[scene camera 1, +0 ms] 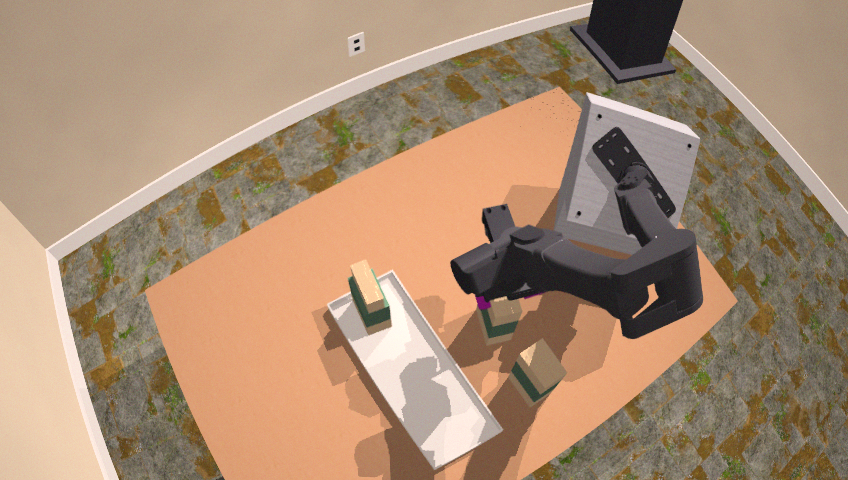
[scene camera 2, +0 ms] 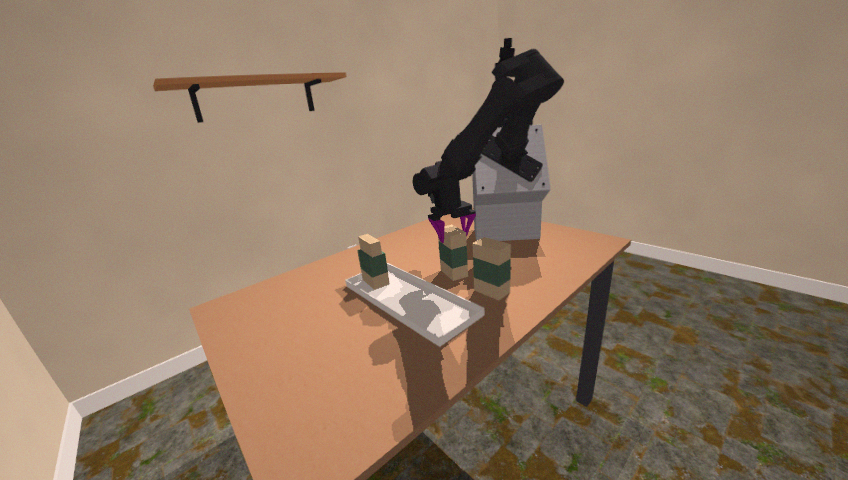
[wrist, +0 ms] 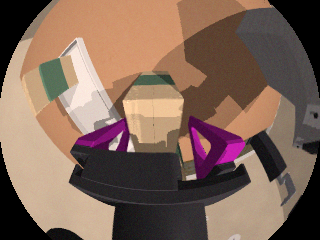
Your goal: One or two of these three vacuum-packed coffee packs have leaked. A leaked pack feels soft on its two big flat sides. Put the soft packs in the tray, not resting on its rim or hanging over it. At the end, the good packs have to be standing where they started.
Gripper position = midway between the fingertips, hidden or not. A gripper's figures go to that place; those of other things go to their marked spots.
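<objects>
There is a white tray [scene camera 1: 408, 362], and it sits 1.14 m from the lens. My gripper [scene camera 1: 504, 301] is 1.08 m from the lens.
</objects>
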